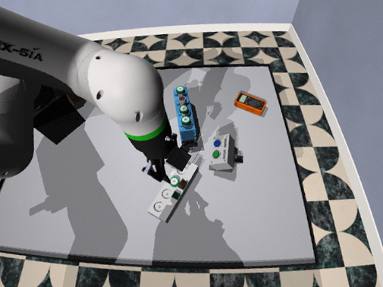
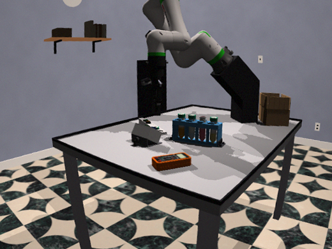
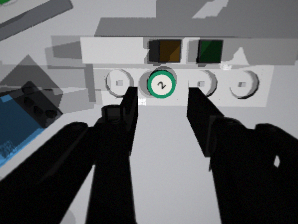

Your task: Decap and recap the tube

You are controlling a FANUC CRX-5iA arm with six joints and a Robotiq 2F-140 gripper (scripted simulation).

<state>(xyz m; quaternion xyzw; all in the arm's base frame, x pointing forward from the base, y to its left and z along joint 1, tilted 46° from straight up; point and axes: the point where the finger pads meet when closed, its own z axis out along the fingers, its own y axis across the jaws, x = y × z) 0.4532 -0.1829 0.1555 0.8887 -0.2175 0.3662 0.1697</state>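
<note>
The blue cycle key is 180 mm ahead of my hand, 100 mm to the left of it and 50 mm below it. The rest, counted from my hand: green ready key: 160 mm ahead, 50 mm to the left, 50 mm below; key housing: 190 mm ahead, 70 mm to the left, 60 mm below; cap: 100 mm below.
</note>
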